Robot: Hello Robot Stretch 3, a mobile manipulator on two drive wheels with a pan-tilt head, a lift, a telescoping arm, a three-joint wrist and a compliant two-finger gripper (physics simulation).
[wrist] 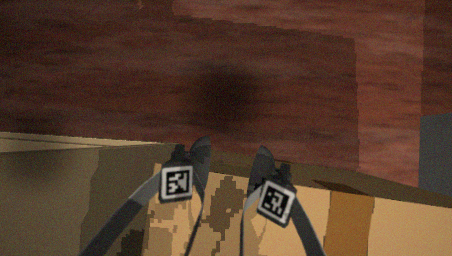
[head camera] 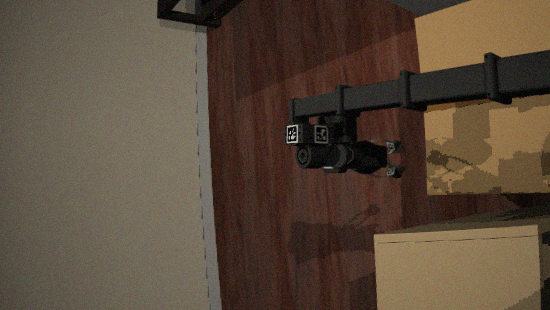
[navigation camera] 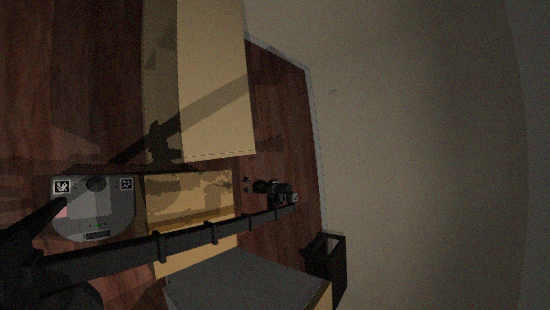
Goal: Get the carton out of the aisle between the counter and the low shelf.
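Seen in the pictures: gripper, between the fingertips: (wrist: 231, 158) (head camera: 400, 159) (navigation camera: 244, 184); robot's base, origin of its link: (navigation camera: 97, 183).
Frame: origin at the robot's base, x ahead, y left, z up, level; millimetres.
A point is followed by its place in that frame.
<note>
The tan carton (head camera: 465, 50) @[x -277, y -504, z 407 mm] (navigation camera: 202, 186) @[x -18, y -443, z 406 mm] (wrist: 405, 227) @[x -229, y -613, z 406 mm] stands on the wooden floor between the grey-topped counter (head camera: 435, 5) @[x -550, y -759, z 107 mm] (navigation camera: 245, 280) @[x -569, y -620, z 497 mm] and the low shelf (head camera: 450, 270) @[x 189, y -432, z 610 mm] (navigation camera: 220, 130) @[x 229, y -422, z 610 mm] (wrist: 45, 185) @[x 135, y -601, z 477 mm]. A brown strip runs over the carton in the wrist view. My gripper (head camera: 395, 159) @[x -21, y -658, z 482 mm] (navigation camera: 246, 184) @[x -21, y -658, z 482 mm] (wrist: 231, 158) @[x -21, y -658, z 482 mm] is open and empty. In the head and navigation views its fingers point at the carton's wall-side end, with a small gap in the picture. In the wrist view the fingertips overlap the carton's edge; contact cannot be told. The arm crosses above the carton and hides part of it.
My base (navigation camera: 117, 212) @[x -140, y -86, z 160 mm] is at the carton's other end in the navigation view. A wall (head camera: 100, 150) @[x -95, y -2580, z 752 mm] (navigation camera: 425, 150) @[x 199, y -2540, z 1483 mm] runs beyond the gripper. A black open-framed object (head camera: 210, 22) @[x -966, y -2464, z 83 mm] (navigation camera: 322, 262) @[x -1367, y -2373, z 150 mm] stands by the wall, near the counter. Floor (head camera: 260, 175) @[x 39, y -1967, z 1 mm] (navigation camera: 285, 110) @[x 785, y -1760, z 0 mm] shows between wall and shelf.
</note>
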